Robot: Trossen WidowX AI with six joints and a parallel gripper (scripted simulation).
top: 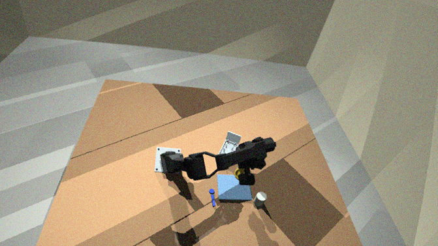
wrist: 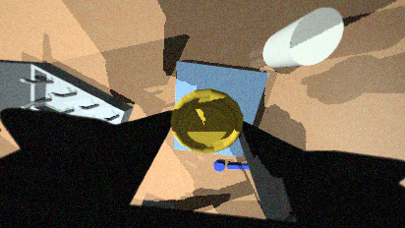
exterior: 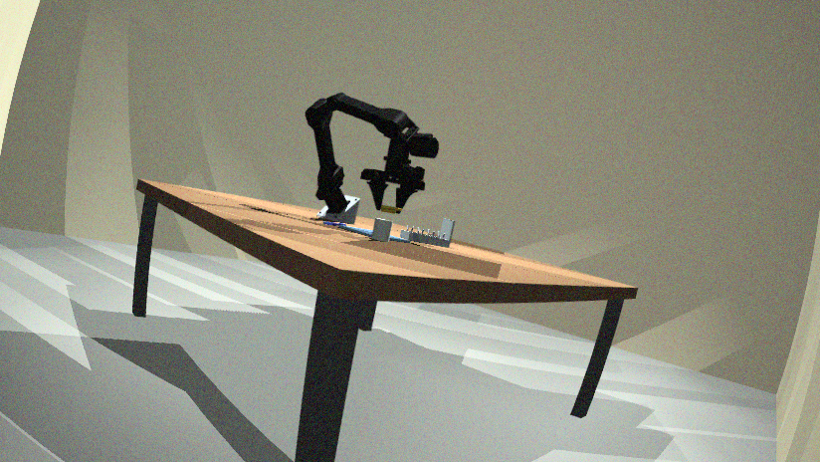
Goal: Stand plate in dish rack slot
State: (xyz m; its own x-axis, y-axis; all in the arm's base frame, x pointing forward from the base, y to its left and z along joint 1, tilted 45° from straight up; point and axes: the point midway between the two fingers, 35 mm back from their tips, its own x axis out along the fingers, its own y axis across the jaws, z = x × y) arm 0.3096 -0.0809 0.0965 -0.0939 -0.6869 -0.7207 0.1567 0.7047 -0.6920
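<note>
Now: the grey dish rack 20 cm to the left of my gripper tip and 4 cm below it. Also, from my gripper tip: light blue mat 6 cm below, 2 cm behind, 1 cm to the right; then white cup 10 cm to the right, 7 cm ahead, 4 cm below; then yellow plate 1 cm above.
</note>
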